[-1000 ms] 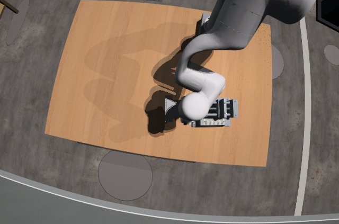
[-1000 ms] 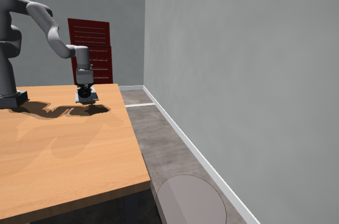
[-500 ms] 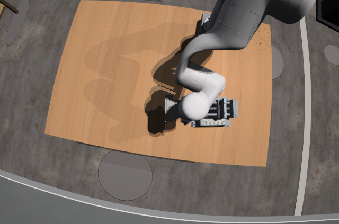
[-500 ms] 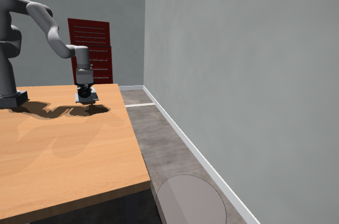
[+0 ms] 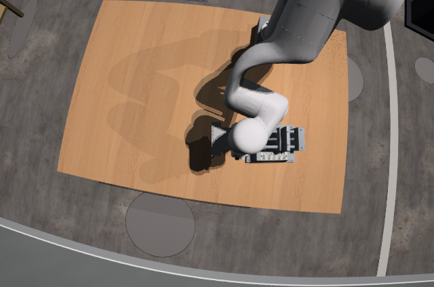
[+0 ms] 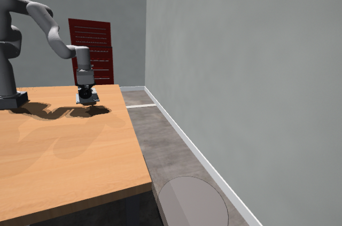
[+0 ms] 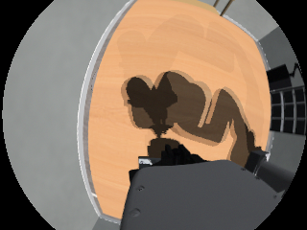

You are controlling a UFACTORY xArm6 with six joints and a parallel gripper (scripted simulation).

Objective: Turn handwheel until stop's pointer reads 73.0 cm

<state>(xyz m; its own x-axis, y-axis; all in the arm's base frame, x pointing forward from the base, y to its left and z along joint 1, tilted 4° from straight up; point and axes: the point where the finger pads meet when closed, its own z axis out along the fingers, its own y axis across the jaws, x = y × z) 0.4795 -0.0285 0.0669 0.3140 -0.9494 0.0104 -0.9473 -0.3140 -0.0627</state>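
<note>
Right now the black handwheel is 2 cm to the left of my hand, 1 cm below it and 1 cm behind it. The rest, counted from my hand: stop (17 cm to the left, 6 cm behind, 1 cm below).
</note>
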